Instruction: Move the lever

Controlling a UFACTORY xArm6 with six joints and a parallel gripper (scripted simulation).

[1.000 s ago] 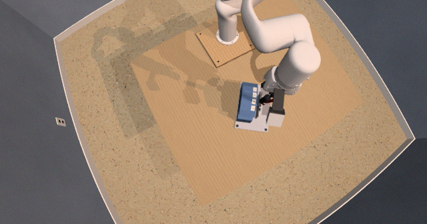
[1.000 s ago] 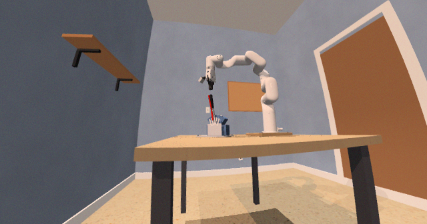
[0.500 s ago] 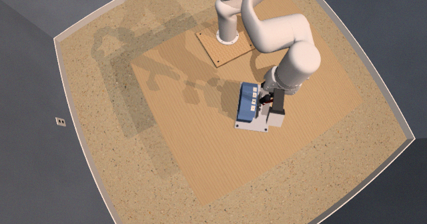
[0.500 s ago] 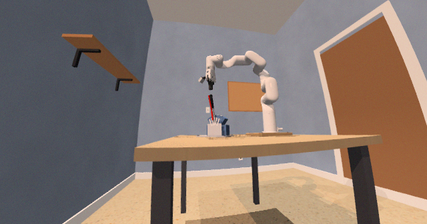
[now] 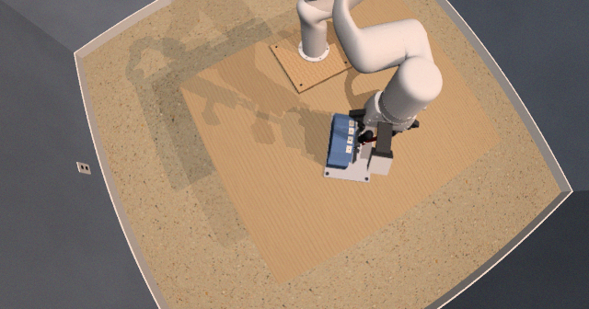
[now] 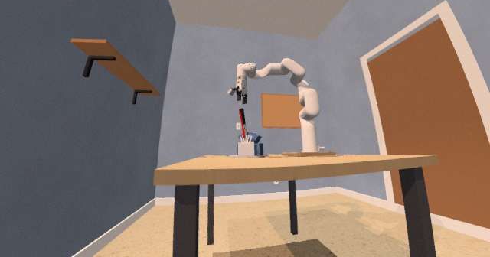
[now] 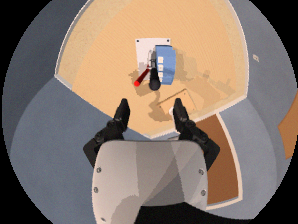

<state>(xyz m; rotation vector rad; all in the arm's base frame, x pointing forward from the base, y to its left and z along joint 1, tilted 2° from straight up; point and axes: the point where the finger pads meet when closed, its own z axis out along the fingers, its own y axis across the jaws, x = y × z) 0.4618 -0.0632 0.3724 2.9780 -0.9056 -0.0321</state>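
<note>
The red bar is 20 cm below my hand and 2 cm to the left of it.
</note>
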